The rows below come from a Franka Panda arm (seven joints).
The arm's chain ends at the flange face. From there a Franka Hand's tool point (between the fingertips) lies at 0.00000 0.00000 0.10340 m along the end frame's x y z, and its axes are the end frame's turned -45 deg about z.
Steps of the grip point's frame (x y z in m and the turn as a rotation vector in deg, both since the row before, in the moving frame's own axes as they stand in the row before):
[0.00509 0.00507 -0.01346 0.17 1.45 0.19]
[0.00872 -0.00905 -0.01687 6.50 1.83 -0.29]
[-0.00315 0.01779 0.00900 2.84 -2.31 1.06]
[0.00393 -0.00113 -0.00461 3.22 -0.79 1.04]
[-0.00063 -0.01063 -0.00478 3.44 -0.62 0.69]
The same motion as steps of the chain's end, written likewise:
[0.00555 0.00205 -0.01343 1.15 0.91 0.19]
[0.00574 -0.00198 -0.01615 5.89 -3.30 -0.29]
[0.01691 0.01554 0.00921 0.37 -3.64 1.06]
[0.00707 -0.00043 -0.00444 1.72 -2.84 1.04]
[-0.00281 -0.00344 -0.00459 1.99 -2.87 0.69]

